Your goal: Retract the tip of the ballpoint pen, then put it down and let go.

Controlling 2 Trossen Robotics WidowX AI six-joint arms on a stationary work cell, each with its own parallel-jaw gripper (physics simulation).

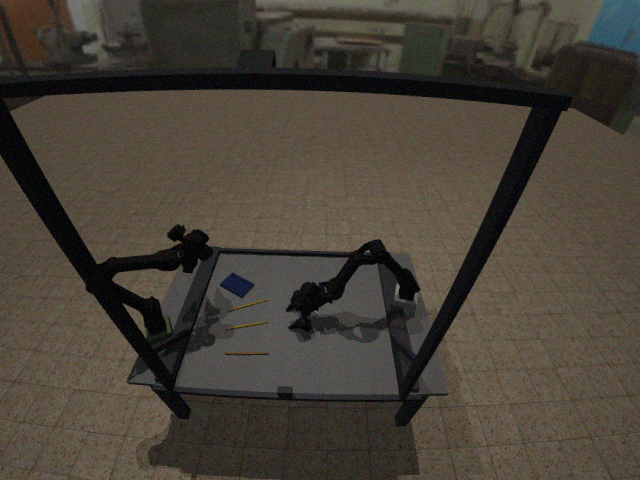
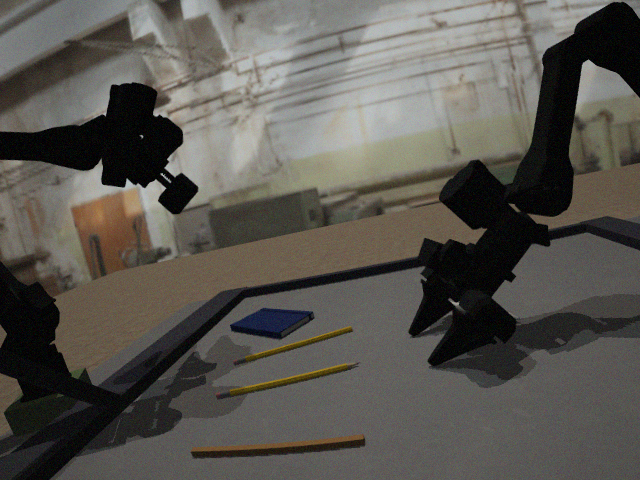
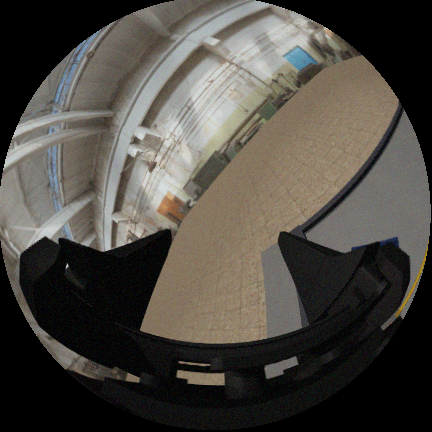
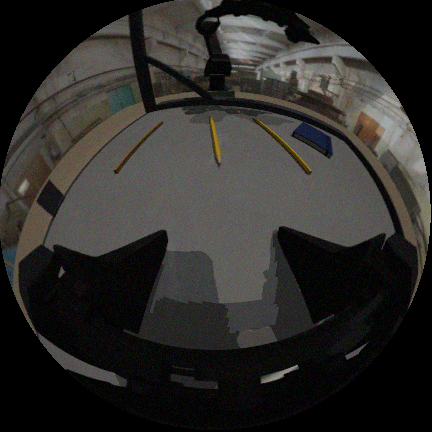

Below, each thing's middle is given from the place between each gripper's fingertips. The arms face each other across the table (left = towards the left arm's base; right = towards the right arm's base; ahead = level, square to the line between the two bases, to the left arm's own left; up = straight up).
Right now my right hand is 23 cm short of the blue notebook [image 2: 276,323] and 22 cm to the right of it. From my right hand the other things lie so: green block [image 2: 31,416] (1 cm ahead, 54 cm to the left, 2 cm above).
Now: left hand 40 mm past the blue notebook, 140 mm to the left of it and 320 mm above it. Also, from my left hand: green block: 260 mm behind, 180 mm to the left, 300 mm below.
